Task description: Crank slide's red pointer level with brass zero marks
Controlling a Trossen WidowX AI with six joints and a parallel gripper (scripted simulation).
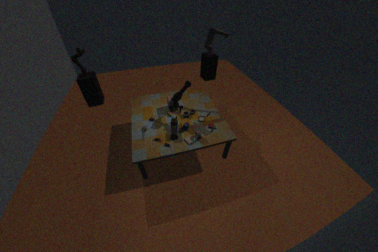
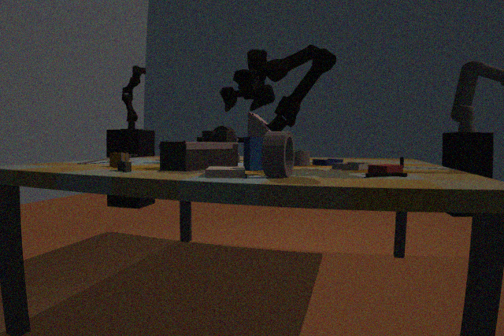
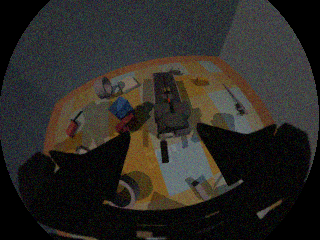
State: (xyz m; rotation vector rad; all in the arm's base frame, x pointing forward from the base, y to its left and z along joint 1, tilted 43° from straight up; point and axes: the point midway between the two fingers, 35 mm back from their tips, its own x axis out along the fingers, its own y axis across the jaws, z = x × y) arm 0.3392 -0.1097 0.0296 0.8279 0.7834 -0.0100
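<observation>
Now: gripper tip 2 cm past the dark crank handle, 1 cm to the right of it and 9 cm above it. Round my gripper tip: blue block (15 cm ahead, 9 cm to the left, 13 cm below); red pointer (10 cm ahead, 6 cm to the right, 9 cm below); yellow block (19 cm ahead, 32 cm to the right, 16 cm below).
</observation>
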